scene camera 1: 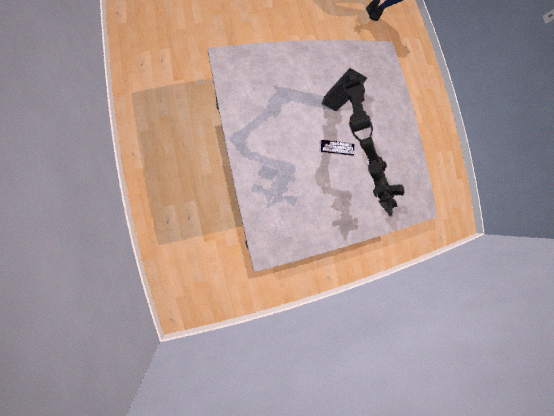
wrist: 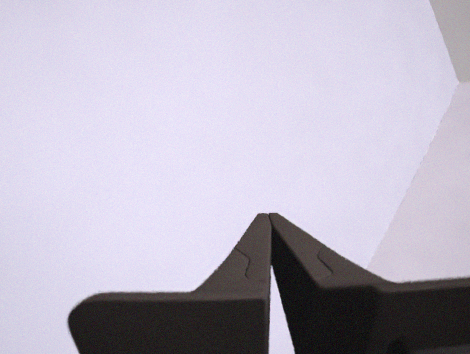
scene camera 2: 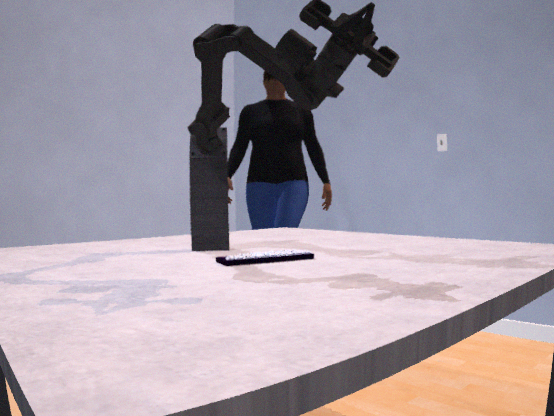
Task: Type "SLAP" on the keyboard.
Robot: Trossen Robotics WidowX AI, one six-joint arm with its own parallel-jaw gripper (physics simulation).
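Pixels of known places: gripper, fingertip midpoint: [scene camera 1: 391,216] [wrist: 267,222] [scene camera 2: 372,4]; arm's base at its link origin: [scene camera 1: 352,80] [scene camera 2: 206,141].
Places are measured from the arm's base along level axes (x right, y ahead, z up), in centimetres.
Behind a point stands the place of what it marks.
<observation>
A small dark keyboard with white-marked keys [scene camera 1: 337,147] {x 9.8, y 26.0, z -27.7 cm} [scene camera 2: 270,257] {x 10.9, y 29.1, z -28.3 cm} lies flat on the table near the arm's base. The single letters on its keys are too small to read in the scene views. My gripper [scene camera 1: 391,214] {x 25.8, y 62.3, z 17.1 cm} [scene camera 2: 372,5] {x 25.8, y 62.3, z 17.1 cm} [wrist: 267,222] {x 25.8, y 62.3, z 17.1 cm} is shut with its two fingertips together and holds nothing. It is raised high above the table, pointing up and away from the base, and is well apart from the keyboard. The keyboard does not show in the wrist view.
The grey table [scene camera 1: 280,220] {x 59.0, y 47.8, z -29.6 cm} [scene camera 2: 175,350] {x 64.9, y 57.3, z -29.6 cm} bears the arm's dark base block [scene camera 1: 336,96] {x 2.6, y 0.8, z -15.4 cm} [scene camera 2: 210,200] {x 1.3, y 2.2, z -16.1 cm} beside the keyboard. Shadows of the arm fall across the table top. A person in a black top [scene camera 2: 277,142] stands behind the table. Wooden floor [scene camera 1: 170,280] surrounds the table.
</observation>
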